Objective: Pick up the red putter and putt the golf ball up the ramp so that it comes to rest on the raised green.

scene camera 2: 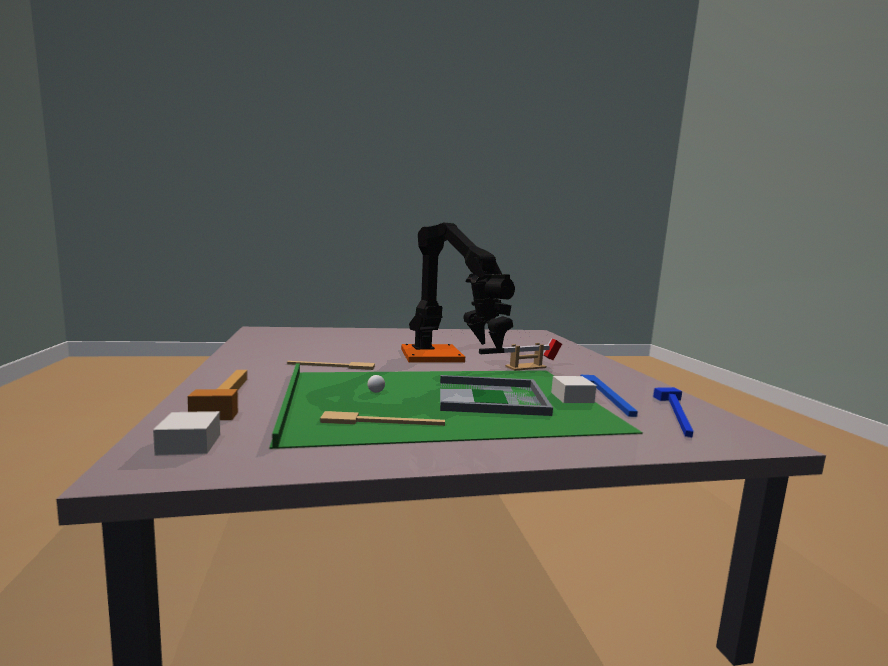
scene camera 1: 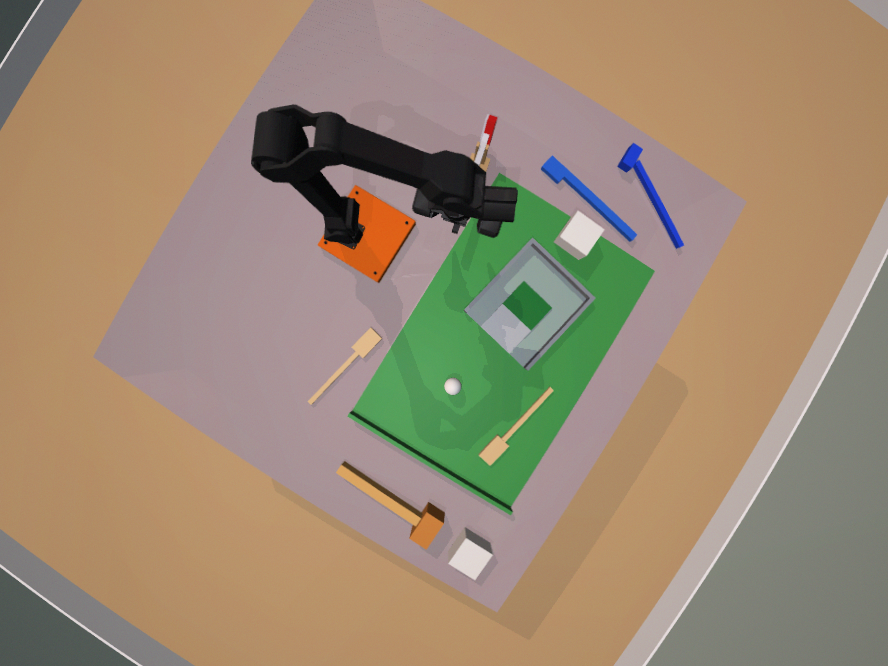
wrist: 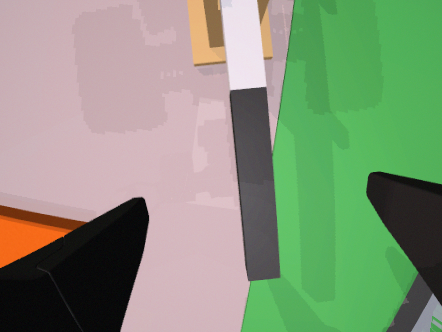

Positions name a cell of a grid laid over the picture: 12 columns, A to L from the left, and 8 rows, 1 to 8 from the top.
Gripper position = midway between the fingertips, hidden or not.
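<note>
My gripper (scene camera 2: G5) open, holding nothing. Gripper also in scene camera 1 (scene camera 1: G3) and the wrist view (wrist: H5). Wooden mallet (scene camera 1: F7), also in scene camera 2 (scene camera 2: D5). In the wrist view the wooden mallet is out of frame. White block (scene camera 1: H3). White block (scene camera 1: G7).
</note>
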